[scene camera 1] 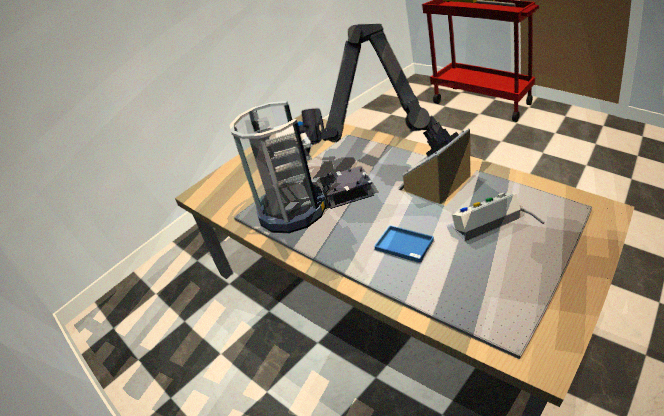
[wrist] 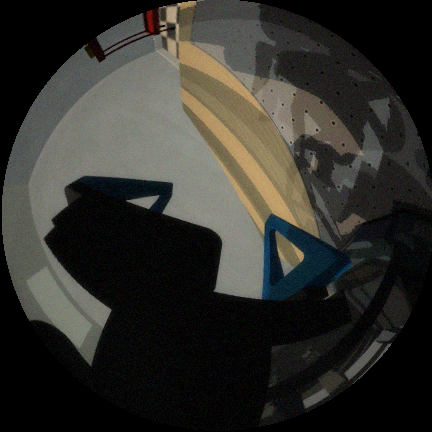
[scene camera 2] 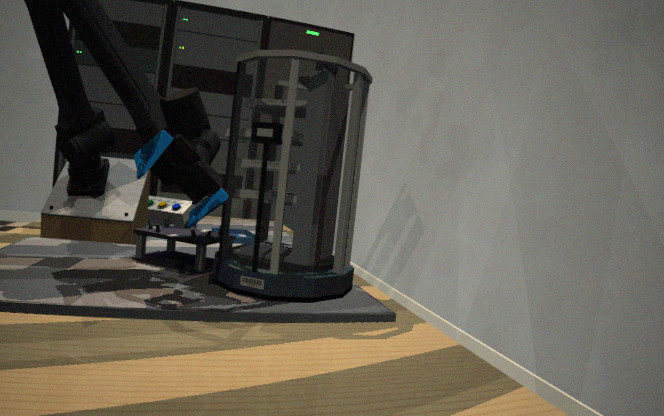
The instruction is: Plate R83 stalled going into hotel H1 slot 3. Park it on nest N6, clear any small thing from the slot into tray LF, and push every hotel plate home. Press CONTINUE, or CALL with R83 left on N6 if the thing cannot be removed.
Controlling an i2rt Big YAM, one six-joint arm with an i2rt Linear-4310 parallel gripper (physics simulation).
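Frame: origin at the arm's base, x ahead, y left, z up, level; centimetres.
Where they show: gripper, fingertip midpoint: (wrist: 220, 203) (scene camera 2: 166, 201); arm's base, link origin: (scene camera 1: 443, 145) (scene camera 2: 89, 178).
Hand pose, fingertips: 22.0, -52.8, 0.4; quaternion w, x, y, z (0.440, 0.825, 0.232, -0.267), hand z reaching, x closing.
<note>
Things, the pixels of their centre, and the offset from my fingertips, as dx, dy, dz. "spot": a spot on its surface instead.
- pale edge, surface spot: (scene camera 1: 306, 142) spot: +13.3, +21.8, +12.4
- low dark nest, body centre: (scene camera 2: 185, 243) (scene camera 1: 346, 184) +2.9, +25.7, -10.2
- Blue tray LF, body centre: (scene camera 2: 234, 235) (scene camera 1: 404, 243) +16.5, +59.1, -13.1
- button box, body centre: (scene camera 1: 486, 211) (scene camera 2: 159, 211) -5.5, +77.4, -9.8
Hotel H1 (scene camera 1: 292, 223) (scene camera 2: 295, 286) is a tall clear-walled cylinder on a dark blue base, with several pale plates stacked inside. A pale edge (scene camera 1: 306, 142) shows at its far side in scene camera 1; which plate it is, I cannot tell. R83 and any small thing in slot 3 cannot be made out. The low dark nest (scene camera 1: 348, 181) (scene camera 2: 175, 233) stands on legs beside the hotel, with pegs and no plate on top. Blue tray LF (scene camera 1: 404, 243) lies flat. My gripper (scene camera 2: 165, 200) (wrist: 220, 203) is open and empty, beside the hotel and above nest height; the hotel partly hides it in scene camera 1.
The button box (scene camera 1: 483, 216) (scene camera 2: 169, 212) has blue, yellow, green and white buttons and a cable. The arm stands on a sloped block (scene camera 1: 434, 176) (scene camera 2: 90, 229). A red cart (scene camera 1: 480, 86) stands on the floor behind. A wall is close behind the hotel's end of the table.
</note>
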